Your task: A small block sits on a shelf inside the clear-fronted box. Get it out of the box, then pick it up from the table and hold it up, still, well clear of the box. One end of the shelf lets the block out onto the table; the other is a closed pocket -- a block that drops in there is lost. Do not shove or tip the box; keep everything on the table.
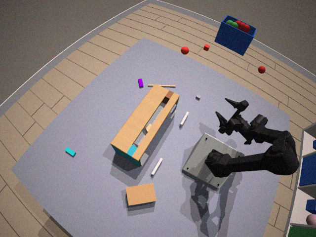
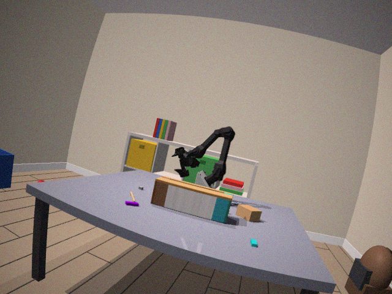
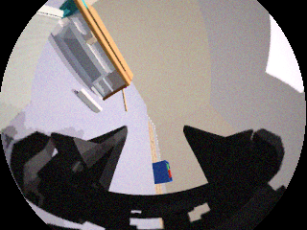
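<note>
Right now the long box is 230 mm ahead of my gripper tip, 200 mm to the left of it and 130 mm below it. From my gripper tip the other things lie so: small grey cube: 180 mm below, 130 mm to the right, 120 mm ahead; then small tan block: 240 mm to the left, 240 mm ahead, 100 mm below; then wooden stick: 350 mm ahead, 180 mm below, 80 mm to the right.
</note>
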